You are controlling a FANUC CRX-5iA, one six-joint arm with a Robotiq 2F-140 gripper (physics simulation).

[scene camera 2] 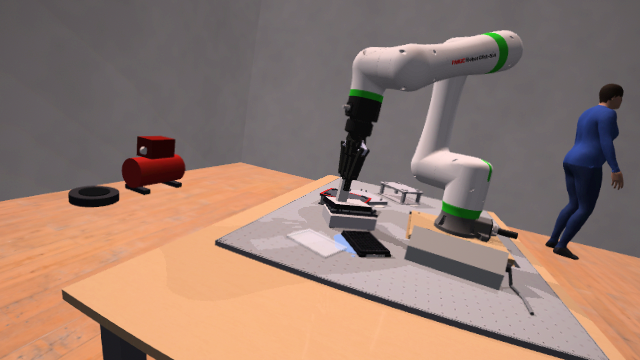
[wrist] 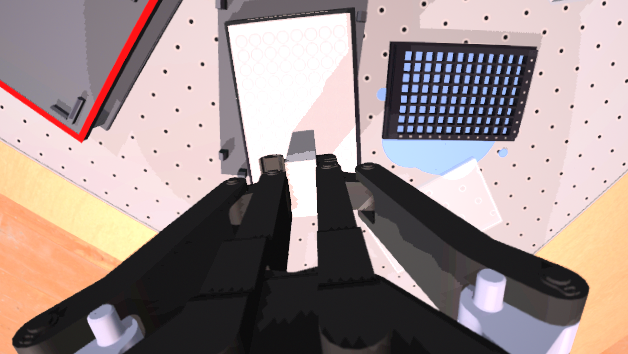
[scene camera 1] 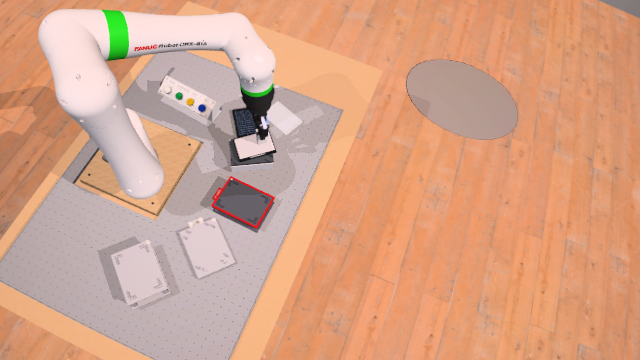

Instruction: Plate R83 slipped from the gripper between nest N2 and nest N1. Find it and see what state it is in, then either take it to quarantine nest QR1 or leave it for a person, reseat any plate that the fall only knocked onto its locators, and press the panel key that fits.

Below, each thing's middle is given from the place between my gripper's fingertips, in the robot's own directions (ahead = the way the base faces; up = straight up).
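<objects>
Station N2 [scene camera 1: 207, 249] is 60 mm ahead of my hand, 380 mm to the right of it and 60 mm below it. As for the clear lid [scene camera 2: 313, 241], my gripper is 20 mm past it, 160 mm to the right of it and 70 mm above it.
</objects>
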